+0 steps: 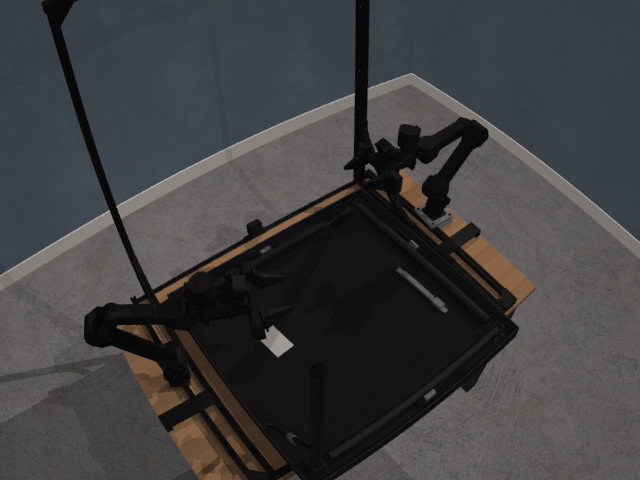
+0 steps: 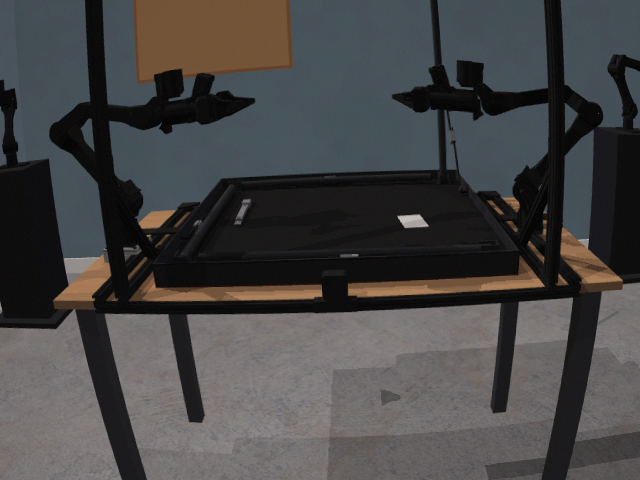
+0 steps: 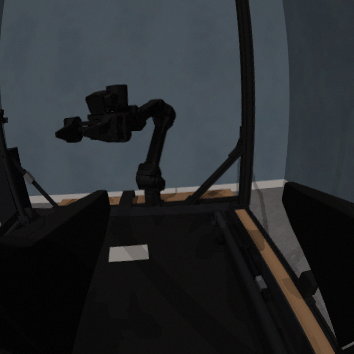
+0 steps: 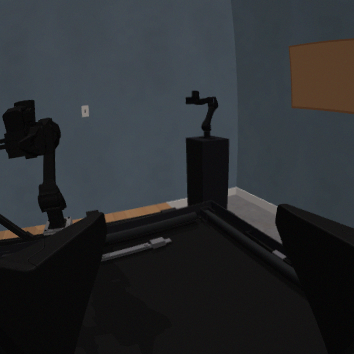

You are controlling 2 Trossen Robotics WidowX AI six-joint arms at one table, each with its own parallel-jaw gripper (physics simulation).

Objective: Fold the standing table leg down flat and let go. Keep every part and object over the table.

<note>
I see my left gripper [image 2: 250,102], my right gripper [image 2: 397,95], a black tabletop [image 2: 356,215], a folded leg [image 2: 200,228] and a folded leg [image 1: 495,330].
My left gripper shows as well in image 1 [image 1: 352,176] and in image 3 [image 3: 198,196]. My right gripper shows as well in image 3 [image 3: 68,133] and in image 4 [image 4: 192,218]. The black tabletop is seen too in image 3 [image 3: 189,288].
</note>
